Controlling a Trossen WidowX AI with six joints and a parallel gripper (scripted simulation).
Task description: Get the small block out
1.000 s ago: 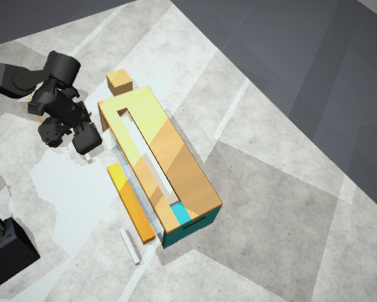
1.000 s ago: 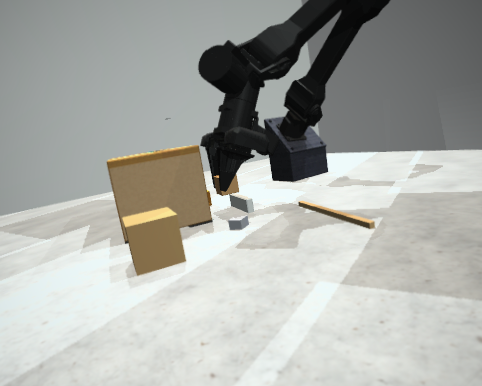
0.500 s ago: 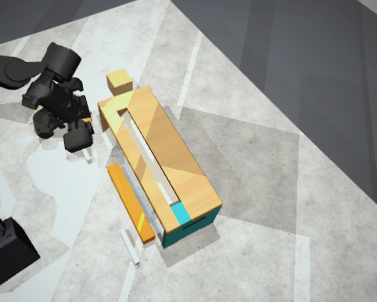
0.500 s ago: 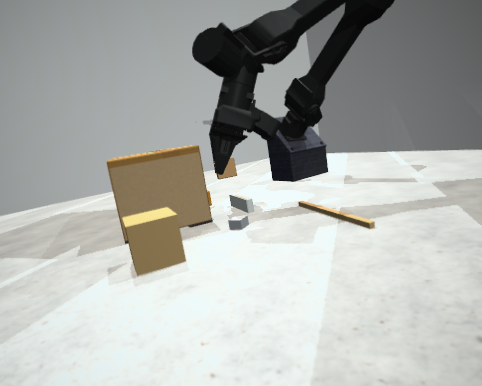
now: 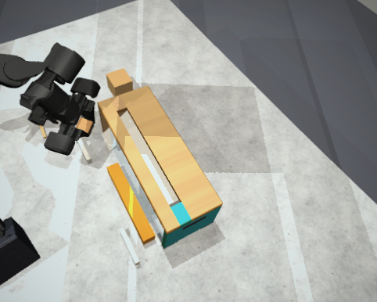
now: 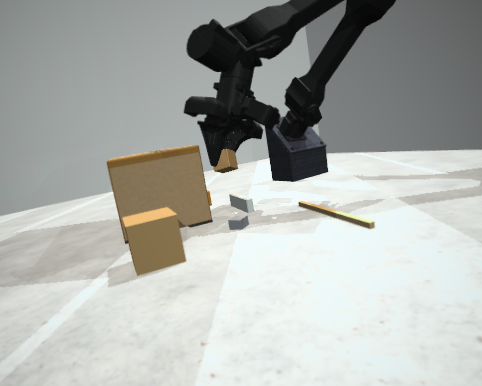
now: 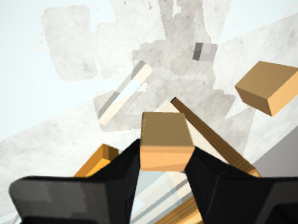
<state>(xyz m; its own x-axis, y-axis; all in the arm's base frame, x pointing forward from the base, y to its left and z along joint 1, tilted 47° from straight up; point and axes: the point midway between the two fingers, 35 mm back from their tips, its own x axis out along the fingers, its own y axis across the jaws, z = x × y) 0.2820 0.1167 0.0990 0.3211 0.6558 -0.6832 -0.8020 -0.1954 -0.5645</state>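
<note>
Right now the grey block is 30 mm ahead of my gripper tip, 110 mm to the left of it and 80 mm below it. From my gripper tip the other things lie so: thin yellow stick: 80 mm behind, 180 mm to the left, 80 mm below; then orange block: 10 mm behind, 10 mm to the left, 10 mm above.
</note>
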